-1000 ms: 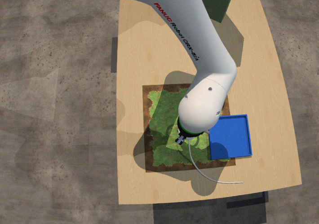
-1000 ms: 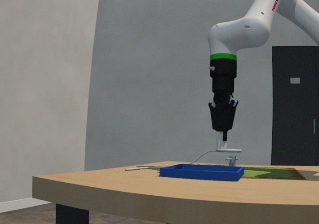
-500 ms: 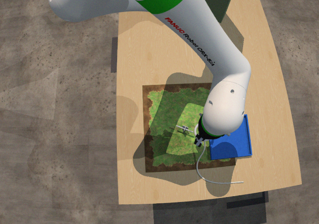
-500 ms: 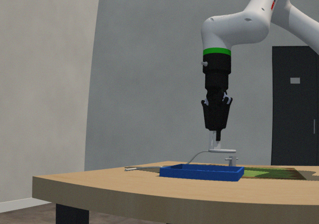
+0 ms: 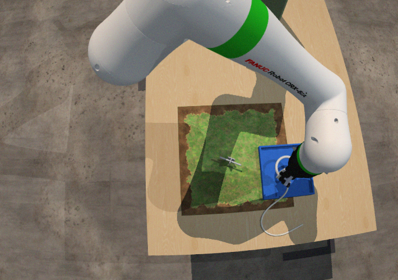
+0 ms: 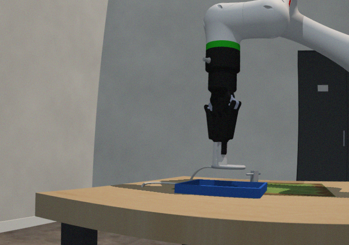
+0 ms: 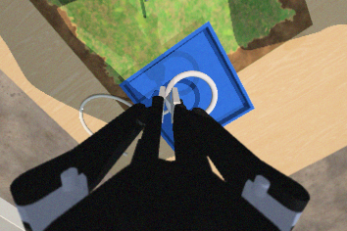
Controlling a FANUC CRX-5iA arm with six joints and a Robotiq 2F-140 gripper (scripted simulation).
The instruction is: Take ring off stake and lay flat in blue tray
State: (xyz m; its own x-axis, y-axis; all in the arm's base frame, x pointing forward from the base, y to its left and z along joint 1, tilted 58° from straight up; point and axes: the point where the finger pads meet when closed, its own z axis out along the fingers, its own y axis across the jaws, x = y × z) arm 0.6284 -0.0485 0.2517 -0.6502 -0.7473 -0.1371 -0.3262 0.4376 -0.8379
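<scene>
Right now my hand is 1 cm past the blue tray, 5 cm to the right of it and 8 cm above it. Also, from my hand: grey stake 13 cm behind, 12 cm to the right, 7 cm below; then green mat 14 cm behind, 9 cm to the right, 10 cm below; then ring 2 cm behind, 3 cm to the left, 3 cm below.
</scene>
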